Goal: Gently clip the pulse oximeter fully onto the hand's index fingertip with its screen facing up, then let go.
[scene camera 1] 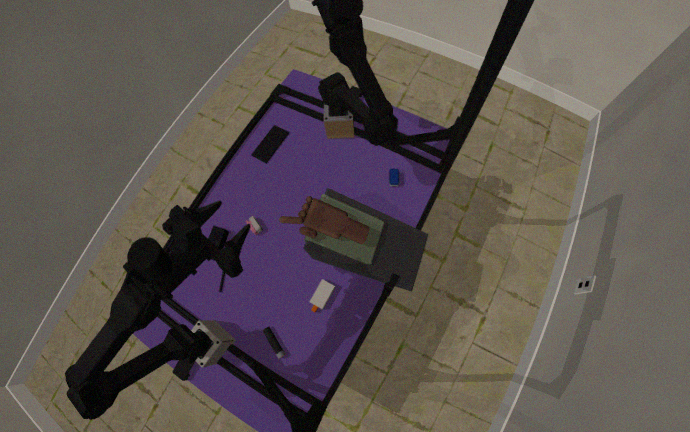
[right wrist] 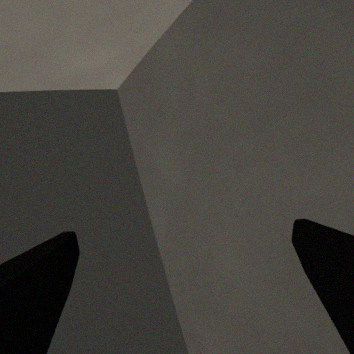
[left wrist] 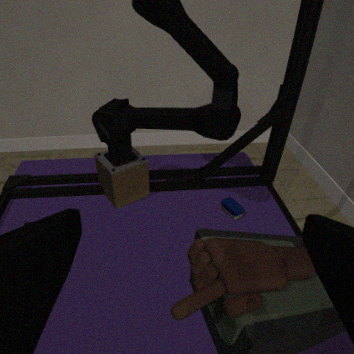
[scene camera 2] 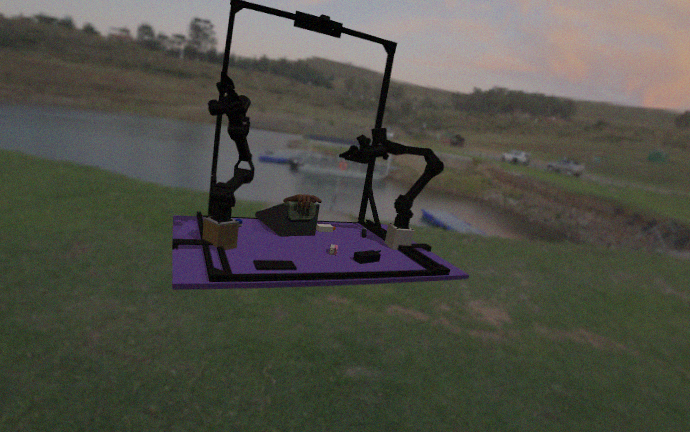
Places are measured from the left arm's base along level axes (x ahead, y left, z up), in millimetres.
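Pixels of known places: left gripper, fingertip midpoint: [scene camera 1: 235, 213] [left wrist: 194, 223] [scene camera 2: 341, 157]; right gripper, fingertip midpoint: [right wrist: 186, 236] [scene camera 2: 225, 77]; left arm's base at its link origin: [scene camera 1: 200, 343] [scene camera 2: 401, 226]; right arm's base at its link origin: [scene camera 1: 338, 108] [left wrist: 120, 156] [scene camera 2: 221, 219].
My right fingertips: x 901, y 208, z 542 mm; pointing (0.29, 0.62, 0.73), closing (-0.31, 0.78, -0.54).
Ahead of a thing's pixels: the offset from my right fingertips to its top centre.
A small white-and-pink object @[615 mm down, 521 mm back, 68 mm right] [scene camera 1: 254, 224] [scene camera 2: 333, 249], apparently the pulse oximeter, lies on the purple table, apart from the hand; its screen cannot be made out. The brown hand [scene camera 1: 336, 221] [scene camera 2: 304, 198] [left wrist: 250, 265] rests on a sloped support, and its index finger [scene camera 1: 290, 219] [left wrist: 200, 300] points out past the edge with a bare tip. My left gripper [scene camera 1: 234, 215] [scene camera 2: 348, 153] [left wrist: 194, 223] is open and empty, high above the table. My right gripper [right wrist: 186, 236] is open and empty, raised and facing the walls; it is outside scene camera 1's view.
The dark support [scene camera 1: 402, 249] [scene camera 2: 281, 219] carries a green pad. A blue block @[614 mm down, 110 mm back, 356 mm right] [scene camera 1: 394, 177] [left wrist: 233, 207], a white box @[619 mm down, 572 mm back, 395 mm right] [scene camera 1: 322, 294] with an orange tip, a dark cylinder @[619 mm down, 774 mm back, 362 mm right] [scene camera 1: 272, 341], a black slab @[639 mm down, 245 mm back, 104 mm left] [scene camera 1: 270, 144] [scene camera 2: 274, 265] and a black box @[611 mm down, 652 mm back, 4 mm left] [scene camera 2: 366, 256] lie around. Frame posts stand at the edge.
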